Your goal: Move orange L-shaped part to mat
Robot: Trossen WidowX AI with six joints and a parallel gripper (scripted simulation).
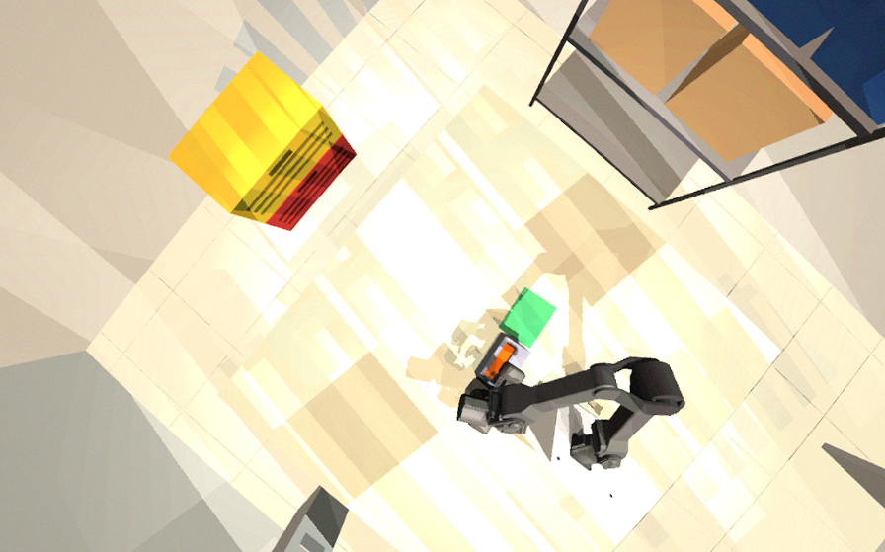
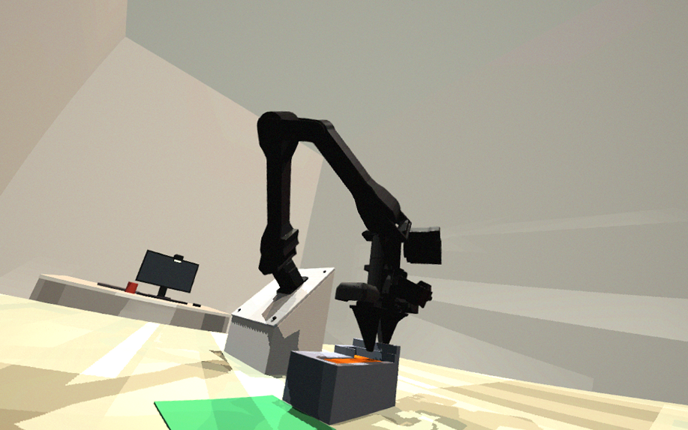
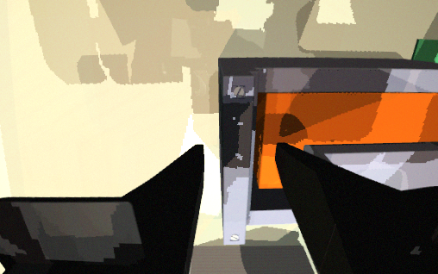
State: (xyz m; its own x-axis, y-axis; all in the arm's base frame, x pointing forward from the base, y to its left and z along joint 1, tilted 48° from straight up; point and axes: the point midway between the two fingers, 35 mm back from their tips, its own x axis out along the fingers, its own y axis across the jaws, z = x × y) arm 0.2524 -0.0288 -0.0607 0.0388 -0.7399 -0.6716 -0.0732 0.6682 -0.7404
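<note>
My gripper tip is 5 cm to the left of the orange L-shaped part and 3 cm above it. Round my gripper tip: green mat 1 cm ahead, 22 cm to the right, 9 cm below.
</note>
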